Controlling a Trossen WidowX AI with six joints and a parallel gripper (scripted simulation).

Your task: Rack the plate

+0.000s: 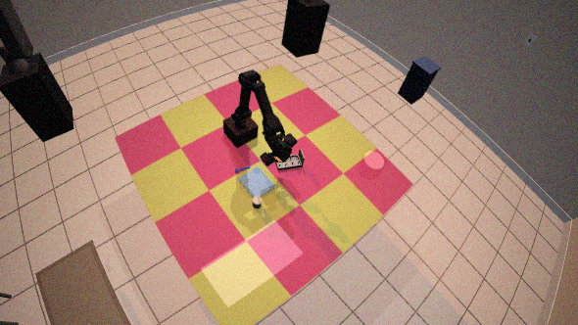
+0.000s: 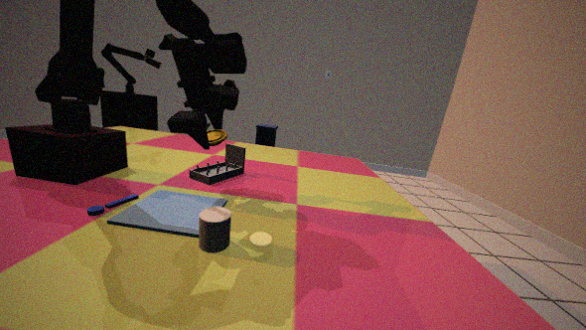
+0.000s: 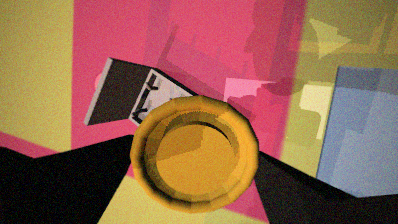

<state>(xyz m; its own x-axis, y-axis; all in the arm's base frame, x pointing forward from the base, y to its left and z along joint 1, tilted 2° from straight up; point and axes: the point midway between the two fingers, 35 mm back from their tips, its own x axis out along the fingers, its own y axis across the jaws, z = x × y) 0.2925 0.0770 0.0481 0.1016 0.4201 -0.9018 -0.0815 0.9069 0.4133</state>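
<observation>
The dish rack is 90 mm below my gripper tip, 60 mm to the left of it and 10 mm behind it. From my gripper tip the other things lie so: yellow plate (10 mm above); blue mat (160 mm to the right, 110 mm below, 10 mm ahead); blue utensil (190 mm to the right, 110 mm below, 90 mm behind).
</observation>
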